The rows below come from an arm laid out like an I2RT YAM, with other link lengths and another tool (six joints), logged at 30 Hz.
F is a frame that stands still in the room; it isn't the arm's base.
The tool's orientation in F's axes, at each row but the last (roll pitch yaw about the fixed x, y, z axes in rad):
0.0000, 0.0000, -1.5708
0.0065, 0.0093, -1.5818
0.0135, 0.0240, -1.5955
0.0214, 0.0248, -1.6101
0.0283, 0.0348, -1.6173
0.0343, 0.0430, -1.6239
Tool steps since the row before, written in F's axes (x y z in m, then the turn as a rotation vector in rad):
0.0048, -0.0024, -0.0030, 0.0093, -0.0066, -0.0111
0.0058, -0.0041, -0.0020, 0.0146, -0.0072, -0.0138
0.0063, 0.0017, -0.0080, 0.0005, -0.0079, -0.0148
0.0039, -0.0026, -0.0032, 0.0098, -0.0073, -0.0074
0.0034, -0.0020, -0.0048, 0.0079, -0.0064, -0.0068
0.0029, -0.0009, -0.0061, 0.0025, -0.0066, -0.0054
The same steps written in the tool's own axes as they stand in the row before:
0.0024, 0.0048, -0.0030, 0.0066, 0.0093, -0.0111
0.0041, 0.0058, -0.0020, 0.0072, 0.0146, -0.0138
-0.0017, 0.0061, -0.0081, 0.0082, 0.0005, -0.0146
0.0025, 0.0039, -0.0032, 0.0071, 0.0099, -0.0074
0.0020, 0.0034, -0.0048, 0.0063, 0.0080, -0.0068
0.0010, 0.0027, -0.0062, 0.0067, 0.0027, -0.0052

